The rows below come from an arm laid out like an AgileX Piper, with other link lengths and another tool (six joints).
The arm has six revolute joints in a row. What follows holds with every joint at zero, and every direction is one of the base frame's.
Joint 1 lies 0.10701 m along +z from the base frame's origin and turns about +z.
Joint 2 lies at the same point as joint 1 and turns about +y.
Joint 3 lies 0.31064 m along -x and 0.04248 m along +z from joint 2 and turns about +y.
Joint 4 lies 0.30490 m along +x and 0.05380 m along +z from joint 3 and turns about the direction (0.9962, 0, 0.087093).
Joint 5 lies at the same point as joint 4 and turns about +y.
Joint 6 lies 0.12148 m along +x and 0.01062 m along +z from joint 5 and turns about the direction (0.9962, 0, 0.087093).
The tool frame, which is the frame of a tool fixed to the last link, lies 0.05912 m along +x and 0.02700 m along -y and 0.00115 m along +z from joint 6; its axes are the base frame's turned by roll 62.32, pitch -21.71 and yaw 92.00 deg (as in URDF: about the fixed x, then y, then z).
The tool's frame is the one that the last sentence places.
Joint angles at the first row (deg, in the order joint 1, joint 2, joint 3, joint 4, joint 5, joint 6):
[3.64 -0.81 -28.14 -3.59 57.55 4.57]
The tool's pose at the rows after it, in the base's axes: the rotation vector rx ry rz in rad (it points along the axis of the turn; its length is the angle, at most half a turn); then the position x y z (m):
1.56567, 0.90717, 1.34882, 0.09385, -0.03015, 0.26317
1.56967, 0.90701, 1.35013, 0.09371, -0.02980, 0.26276
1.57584, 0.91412, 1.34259, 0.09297, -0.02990, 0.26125
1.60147, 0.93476, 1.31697, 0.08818, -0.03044, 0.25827
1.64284, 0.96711, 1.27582, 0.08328, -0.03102, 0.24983
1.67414, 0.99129, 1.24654, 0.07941, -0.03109, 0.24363
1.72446, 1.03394, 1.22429, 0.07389, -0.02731, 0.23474
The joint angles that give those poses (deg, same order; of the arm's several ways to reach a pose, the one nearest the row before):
[3.64 -0.81 -28.14 -3.50 57.55 4.91]
[3.64 -0.81 -28.14 -3.37 57.65 5.01]
[3.63 -0.81 -28.15 -3.36 58.20 4.90]
[3.63 -0.81 -28.73 -3.36 60.73 4.79]
[3.64 -0.81 -28.75 -3.37 63.87 4.72]
[3.64 -0.81 -28.75 -3.25 66.18 4.67]
[3.64 -0.81 -28.75 -1.78 69.39 4.34]

